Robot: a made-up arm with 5 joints. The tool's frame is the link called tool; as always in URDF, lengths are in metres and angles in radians.
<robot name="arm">
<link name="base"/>
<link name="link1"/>
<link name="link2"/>
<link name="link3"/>
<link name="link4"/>
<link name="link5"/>
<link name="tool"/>
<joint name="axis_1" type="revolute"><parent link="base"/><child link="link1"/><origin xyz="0.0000 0.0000 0.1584" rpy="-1.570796 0.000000 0.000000"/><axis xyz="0 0 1"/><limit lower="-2.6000" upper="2.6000" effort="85" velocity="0.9"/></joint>
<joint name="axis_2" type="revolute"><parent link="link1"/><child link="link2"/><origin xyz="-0.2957 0.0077 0.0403" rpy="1.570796 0.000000 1.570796"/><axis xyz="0 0 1"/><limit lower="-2.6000" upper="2.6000" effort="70" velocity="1.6"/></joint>
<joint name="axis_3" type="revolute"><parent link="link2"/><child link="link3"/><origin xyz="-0.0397 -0.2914 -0.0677" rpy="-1.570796 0.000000 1.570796"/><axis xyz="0 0 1"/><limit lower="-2.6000" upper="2.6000" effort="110" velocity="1.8"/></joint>
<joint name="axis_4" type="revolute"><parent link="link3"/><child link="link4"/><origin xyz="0.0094 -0.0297 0.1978" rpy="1.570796 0.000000 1.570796"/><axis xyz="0 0 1"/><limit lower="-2.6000" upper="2.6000" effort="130" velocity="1.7"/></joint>
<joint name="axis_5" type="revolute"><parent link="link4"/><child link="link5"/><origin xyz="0.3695 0.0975 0.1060" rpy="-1.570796 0.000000 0.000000"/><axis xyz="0 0 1"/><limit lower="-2.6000" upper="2.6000" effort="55" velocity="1.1"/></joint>
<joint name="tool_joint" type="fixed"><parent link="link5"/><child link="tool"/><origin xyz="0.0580 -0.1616 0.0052" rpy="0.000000 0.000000 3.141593"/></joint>
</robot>
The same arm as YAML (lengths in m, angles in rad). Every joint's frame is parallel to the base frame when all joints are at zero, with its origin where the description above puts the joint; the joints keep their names.
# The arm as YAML. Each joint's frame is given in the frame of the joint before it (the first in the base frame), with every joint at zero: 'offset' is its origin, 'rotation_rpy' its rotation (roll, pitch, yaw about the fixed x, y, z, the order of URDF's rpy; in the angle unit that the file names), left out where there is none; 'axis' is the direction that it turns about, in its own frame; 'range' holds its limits. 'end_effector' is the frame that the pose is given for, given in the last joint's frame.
length_unit: m
angle_unit: rad
chain:
  - id: axis_1
    offset: [0.0, 0.0, 0.1584]
    axis: [0.0, 1.0, 0.0]
    range: [-2.6, 2.6]
  - id: axis_2
    offset: [-0.2957, 0.0403, -0.0077]
    axis: [1.0, 0.0, 0.0]
    range: [-2.6, 2.6]
  - id: axis_3
    offset: [-0.0677, -0.2914, 0.0397]
    axis: [0.0, 0.0, 1.0]
    range: [-2.6, 2.6]
  - id: axis_4
    offset: [0.0297, 0.0094, 0.1978]
    axis: [0.0, 1.0, 0.0]
    range: [-2.6, 2.6]
  - id: axis_5
    offset: [-0.3695, 0.106, 0.0975]
    axis: [0.0, 0.0, 1.0]
    range: [-2.6, 2.6]
end_effector:
  offset: [-0.058, 0.1616, 0.0052]
  rotation_rpy: [0.0, 0.0, 0.0]

